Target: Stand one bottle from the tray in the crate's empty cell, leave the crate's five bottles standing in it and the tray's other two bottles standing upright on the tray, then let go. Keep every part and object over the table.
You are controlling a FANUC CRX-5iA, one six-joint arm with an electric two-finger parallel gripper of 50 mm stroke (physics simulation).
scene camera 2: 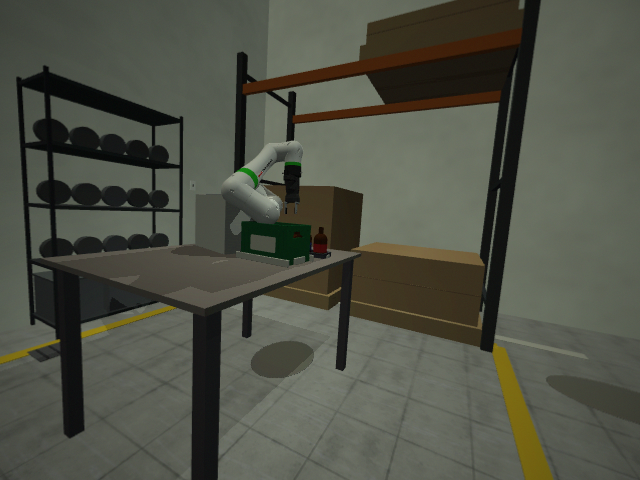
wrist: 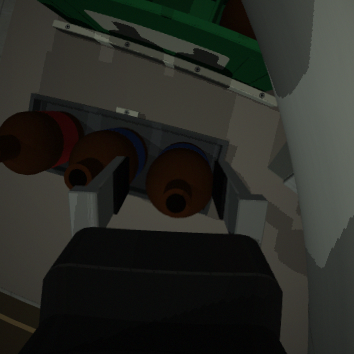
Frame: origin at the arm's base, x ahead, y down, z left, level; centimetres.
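Seen in the pictures: gripper, between the fingertips: (scene camera 2: 290, 213) (wrist: 170, 175).
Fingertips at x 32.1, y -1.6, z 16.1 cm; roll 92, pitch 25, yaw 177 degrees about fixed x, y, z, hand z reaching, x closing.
Pixels of each thing's middle, then the offset from my fingertips to it. "spot": a spot on its surface instead. Level surfaces: height alone.
- brown bottle with a blue label, middle of its body: (wrist: 179, 181) dx -1.6, dy +13.7, dz +3.2 cm
- grey tray, a spot on its surface: (wrist: 177, 131) spot: dx +1.2, dy +19.4, dz -1.0 cm
- second blue-labelled bottle, middle of its body: (wrist: 104, 162) dx +6.8, dy +13.7, dz +5.4 cm
- red-labelled bottle, middle of its body: (wrist: 31, 141) (scene camera 2: 320, 241) dx +15.9, dy +13.7, dz +7.5 cm
- green crate, middle of its body: (scene camera 2: 275, 241) dx +8.6, dy +13.2, dz -18.2 cm
- small white bracket, a spot on its surface: (wrist: 127, 112) spot: dx +8.3, dy +20.5, dz -0.1 cm
- table, height of its surface: dy +22.0 cm
My gripper (scene camera 2: 291, 208) (wrist: 170, 175) is open and empty. In the wrist view its fingers stand apart on either side of a brown bottle with a blue label (wrist: 179, 175) at the right end of the grey tray (wrist: 177, 131); in the scene view they hang above the level of the bottle tops. A second blue-labelled bottle (wrist: 107, 152) stands in the middle, partly behind the left finger. A red-labelled bottle (scene camera 2: 320, 242) (wrist: 37, 142) stands at the tray's left end in the wrist view. The green crate (scene camera 2: 276, 240) (wrist: 250, 55) stands beside the tray. Its cells are mostly hidden.
White rails with screws (scene camera 2: 262, 258) (wrist: 162, 59) run along the crate's foot. A small white bracket (wrist: 127, 112) touches the tray's edge. The table (scene camera 2: 170, 273) has its edge close behind the tray. The arm's pale link fills the right side of the wrist view.
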